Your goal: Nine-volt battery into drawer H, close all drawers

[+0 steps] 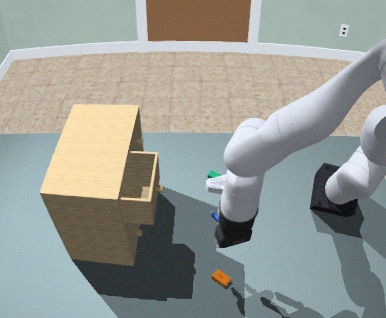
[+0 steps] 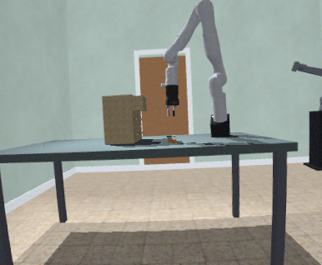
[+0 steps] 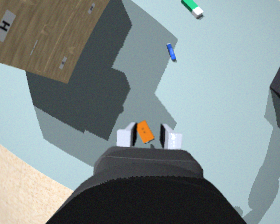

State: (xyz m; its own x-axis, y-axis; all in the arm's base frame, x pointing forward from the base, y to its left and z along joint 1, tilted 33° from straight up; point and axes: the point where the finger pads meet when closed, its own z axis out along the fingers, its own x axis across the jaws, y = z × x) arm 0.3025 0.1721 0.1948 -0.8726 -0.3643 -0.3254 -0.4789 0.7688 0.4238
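Right now my hand is 10 mm past the nine-volt battery, 30 mm to the right of it and 170 mm above it. The rest, counted from my hand: drawer (260 mm ahead, 50 mm to the right, 50 mm above); then blue cylinder (40 mm ahead, 180 mm to the right, 170 mm below).
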